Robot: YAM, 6 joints.
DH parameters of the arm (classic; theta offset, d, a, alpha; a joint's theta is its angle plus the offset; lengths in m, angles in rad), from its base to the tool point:
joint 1: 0 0.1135 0.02 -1.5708
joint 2: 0 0 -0.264 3.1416
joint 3: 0.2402 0 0.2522 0
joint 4: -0.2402 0 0.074 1.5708
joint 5: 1.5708 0 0 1.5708
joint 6: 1.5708 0.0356 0 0
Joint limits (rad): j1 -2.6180..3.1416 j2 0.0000..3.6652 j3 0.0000..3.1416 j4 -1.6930..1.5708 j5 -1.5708..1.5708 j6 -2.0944..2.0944
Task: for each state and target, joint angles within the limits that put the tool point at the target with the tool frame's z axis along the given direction. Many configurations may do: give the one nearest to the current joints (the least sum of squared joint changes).
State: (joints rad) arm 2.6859 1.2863 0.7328 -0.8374 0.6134 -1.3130
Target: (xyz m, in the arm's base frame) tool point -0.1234 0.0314 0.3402 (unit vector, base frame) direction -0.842 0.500 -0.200
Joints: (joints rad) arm 2.9971 0.5546 0.7691 -0.4320 0.3831 -1.3130
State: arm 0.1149 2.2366 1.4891 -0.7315 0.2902 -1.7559
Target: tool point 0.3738 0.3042 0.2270 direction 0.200 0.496 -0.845
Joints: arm 0.6633 2.2106 1.9573 -0.8163 -0.2710 -1.7559
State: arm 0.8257 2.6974 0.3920 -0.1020 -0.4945 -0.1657
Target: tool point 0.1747 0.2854 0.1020 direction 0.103 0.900 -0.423
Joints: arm 0.9770 1.8945 0.6541 0.7559 -0.4316 -0.1657
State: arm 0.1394 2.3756 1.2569 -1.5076 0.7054 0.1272
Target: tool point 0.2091 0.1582 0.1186 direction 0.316 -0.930 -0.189
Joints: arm 0.7686 2.1506 1.1234 -1.6909 1.0930 0.1272
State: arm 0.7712 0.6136 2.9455 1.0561 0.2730 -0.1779
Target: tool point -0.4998 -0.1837 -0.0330 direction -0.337 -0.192 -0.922
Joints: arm 0.3478 0.0278 3.1395 1.2076 0.0657 -0.1779
